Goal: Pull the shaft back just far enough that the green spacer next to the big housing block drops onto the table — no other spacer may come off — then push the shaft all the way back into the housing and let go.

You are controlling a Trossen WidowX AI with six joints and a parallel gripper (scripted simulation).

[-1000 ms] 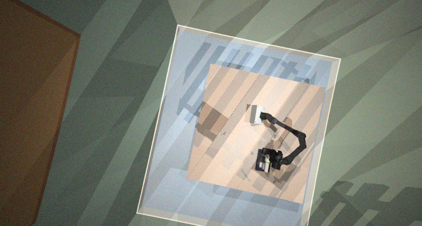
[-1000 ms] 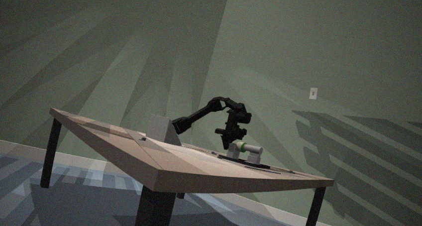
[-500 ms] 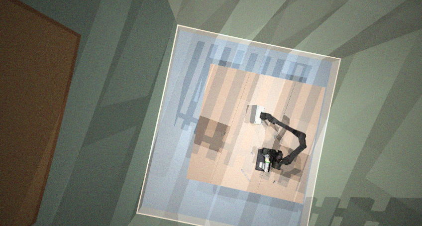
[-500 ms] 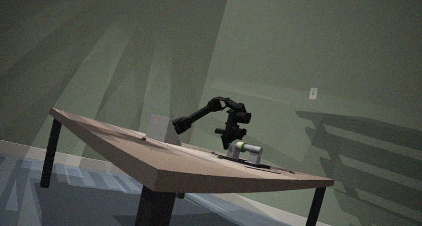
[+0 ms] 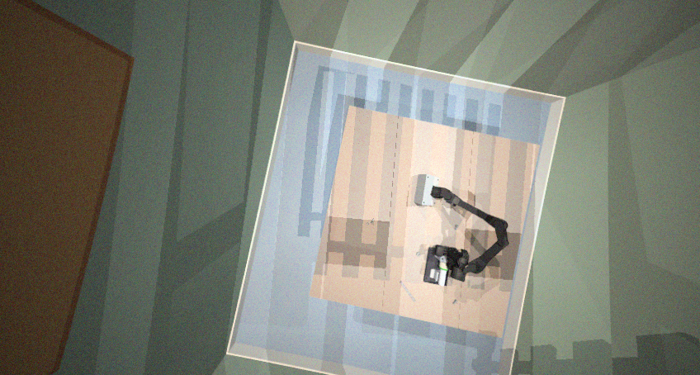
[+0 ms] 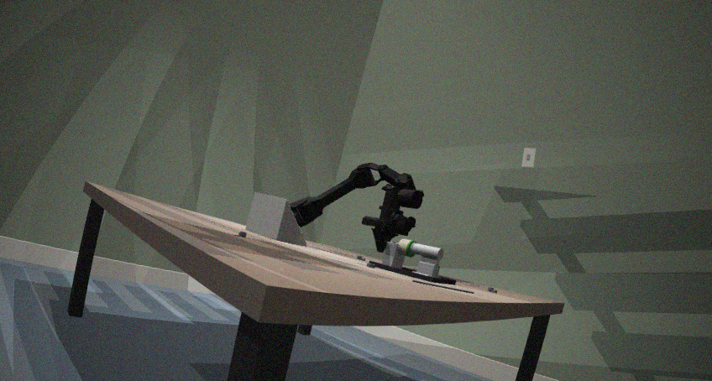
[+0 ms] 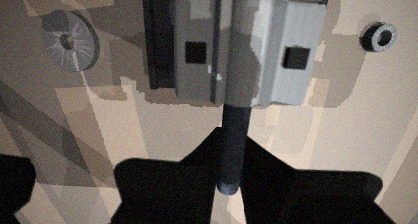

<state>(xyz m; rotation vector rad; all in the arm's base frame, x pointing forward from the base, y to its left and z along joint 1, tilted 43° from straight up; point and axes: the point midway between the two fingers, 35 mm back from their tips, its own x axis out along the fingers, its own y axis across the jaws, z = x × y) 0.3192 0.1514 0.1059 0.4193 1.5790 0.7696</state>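
My gripper tip is now 50 mm short of the dark shaft, 10 mm to the right of it and 30 mm below it. The rest, counted from my gripper tip: green spacer: 110 mm ahead, 20 mm to the left, 30 mm above.
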